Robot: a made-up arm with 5 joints. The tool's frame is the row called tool.
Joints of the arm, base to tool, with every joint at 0 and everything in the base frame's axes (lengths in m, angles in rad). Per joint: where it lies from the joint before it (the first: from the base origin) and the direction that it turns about. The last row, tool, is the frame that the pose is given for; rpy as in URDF.
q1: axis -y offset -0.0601 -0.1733 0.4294
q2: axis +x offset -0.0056 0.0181 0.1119
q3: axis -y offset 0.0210 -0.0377 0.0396
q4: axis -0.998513 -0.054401 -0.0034 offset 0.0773 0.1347 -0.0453
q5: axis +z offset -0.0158 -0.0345 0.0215
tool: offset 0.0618 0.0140 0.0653 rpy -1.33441 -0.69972 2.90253
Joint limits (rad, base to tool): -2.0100..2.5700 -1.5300..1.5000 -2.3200..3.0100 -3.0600..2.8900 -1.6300..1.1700
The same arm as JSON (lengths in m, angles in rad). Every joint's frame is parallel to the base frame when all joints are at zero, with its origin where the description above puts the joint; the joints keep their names.
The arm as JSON. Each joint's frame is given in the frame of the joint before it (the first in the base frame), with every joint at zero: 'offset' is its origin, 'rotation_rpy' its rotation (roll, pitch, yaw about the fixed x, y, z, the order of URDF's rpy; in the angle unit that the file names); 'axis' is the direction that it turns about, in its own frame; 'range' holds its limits. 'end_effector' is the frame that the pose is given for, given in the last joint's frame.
{"length_unit": "m", "angle_unit": "rad", "chain": [
  {"id": "q1", "offset": [-0.0601, -0.1733, 0.4294], "rotation_rpy": [0.0, 0.0, 0.0], "axis": "-y", "range": [-2.01, 2.57]},
  {"id": "q2", "offset": [-0.0056, 0.0181, 0.1119], "rotation_rpy": [0.0, 0.0, 0.0], "axis": "+x", "range": [-1.53, 1.5]},
  {"id": "q3", "offset": [0.021, -0.0377, 0.0396], "rotation_rpy": [0.0, 0.0, 0.0], "axis": "-y", "range": [-2.32, 3.01]},
  {"id": "q4", "offset": [0.0773, 0.1347, -0.0453], "rotation_rpy": [0.0, 0.0, 0.0], "axis": [-0.998513, -0.054401, -0.0034], "range": [-3.06, 2.89]},
  {"id": "q5", "offset": [-0.0158, -0.0345, 0.0215], "rotation_rpy": [0.0, 0.0, 0.0], "axis": "+z", "range": [-1.63, 1.17]}
], "end_effector": {"offset": [0.0618, 0.014, 0.0653], "rotation_rpy": [-1.3344, -0.6997, 2.9025]}}

